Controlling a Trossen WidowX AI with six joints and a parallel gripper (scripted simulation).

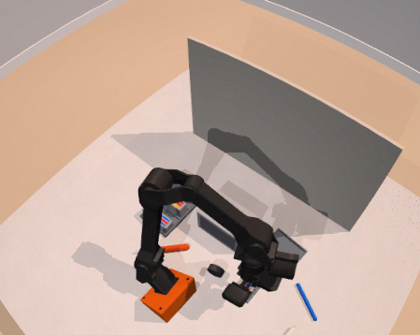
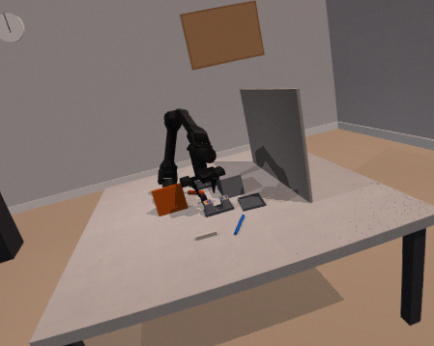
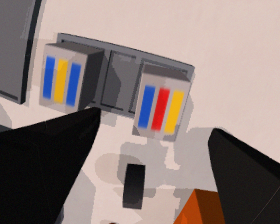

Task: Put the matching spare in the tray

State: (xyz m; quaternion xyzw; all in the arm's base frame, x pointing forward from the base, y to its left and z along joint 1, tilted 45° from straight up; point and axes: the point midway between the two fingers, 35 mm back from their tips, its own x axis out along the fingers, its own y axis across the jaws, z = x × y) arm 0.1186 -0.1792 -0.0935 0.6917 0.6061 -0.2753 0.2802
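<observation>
Now: the rack 8 cm below my gripper tip and 3 cm ahead of it. Also, from my gripper tip: small black puck (11 cm to the left, 6 cm below, 1 cm ahead); then tray (18 cm ahead, 8 cm below, 4 cm to the right); then blue pen (19 cm to the right, 8 cm below, 6 cm ahead).
</observation>
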